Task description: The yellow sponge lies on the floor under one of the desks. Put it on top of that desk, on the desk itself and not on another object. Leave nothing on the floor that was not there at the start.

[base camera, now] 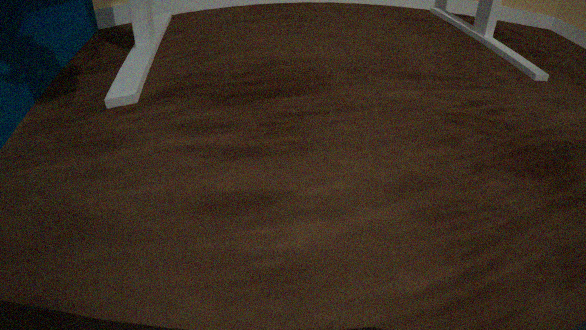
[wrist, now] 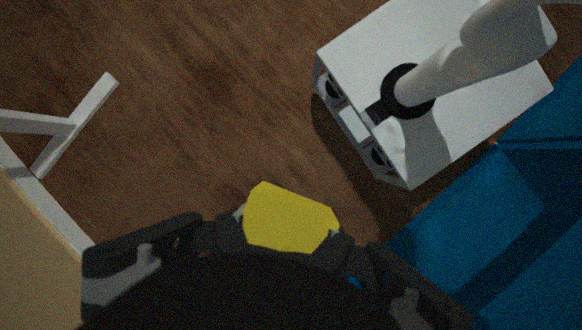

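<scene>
The yellow sponge is between the fingertips of my gripper in the wrist view, low in the middle. My gripper is shut on it and holds it above the floor. In the base camera view the sponge and the gripper do not show. White desk legs stand at the back of the base camera view, one leg at the left and one leg at the right. The desk top does not show in that view.
My white base is at the upper right of the wrist view, close beside a large blue object. A white leg frame stands at the left, near a tan wall with a white baseboard.
</scene>
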